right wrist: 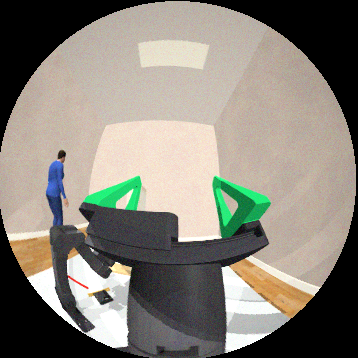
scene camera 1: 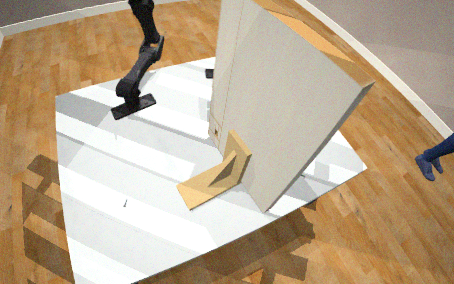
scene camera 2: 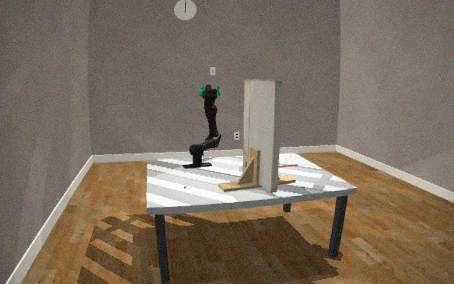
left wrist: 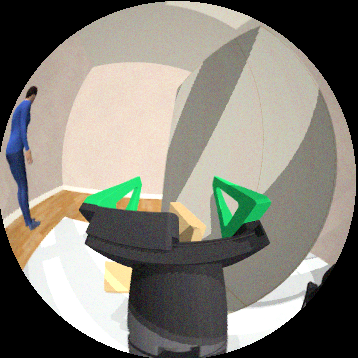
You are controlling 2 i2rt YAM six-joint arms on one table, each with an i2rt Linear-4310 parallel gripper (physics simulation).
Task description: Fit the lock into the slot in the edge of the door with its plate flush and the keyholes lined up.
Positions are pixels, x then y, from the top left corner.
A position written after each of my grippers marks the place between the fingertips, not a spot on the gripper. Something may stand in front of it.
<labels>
my left gripper: left wrist 176, 179; not seen in the right wrist view (hidden by my right gripper); not seen in scene camera 1 (hidden by a door); not seen in scene camera 2 (hidden by a door)
</labels>
